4 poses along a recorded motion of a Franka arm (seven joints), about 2.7 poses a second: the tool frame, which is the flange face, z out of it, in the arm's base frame.
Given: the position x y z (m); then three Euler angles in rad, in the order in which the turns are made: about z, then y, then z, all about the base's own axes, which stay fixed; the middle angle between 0 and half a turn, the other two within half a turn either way.
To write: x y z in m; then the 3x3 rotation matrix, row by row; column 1 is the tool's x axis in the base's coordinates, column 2 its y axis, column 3 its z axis. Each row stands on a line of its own. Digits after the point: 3 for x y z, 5 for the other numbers.
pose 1, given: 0.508 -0.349 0.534 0.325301 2.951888 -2.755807
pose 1, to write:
0.508 -0.349 0.534
0.98242 0.06576 -0.17471
0.05405 -0.99601 -0.07096
-0.17868 0.06027 -0.98206

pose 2, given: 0.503 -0.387 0.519 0.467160 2.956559 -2.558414
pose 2, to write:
0.503 -0.387 0.519
0.98056 0.12218 -0.15357
0.10737 -0.98904 -0.10131
-0.16427 0.08286 -0.98293

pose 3, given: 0.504 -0.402 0.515 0.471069 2.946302 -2.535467
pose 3, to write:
0.504 -0.402 0.515
0.97697 0.14174 -0.15948
0.12500 -0.98598 -0.11055
-0.17292 0.08807 -0.98099

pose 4, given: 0.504 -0.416 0.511 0.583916 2.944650 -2.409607
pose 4, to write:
0.504 -0.416 0.511
0.97706 0.15546 -0.14555
0.13675 -0.98194 -0.13078
-0.16325 0.10787 -0.98067

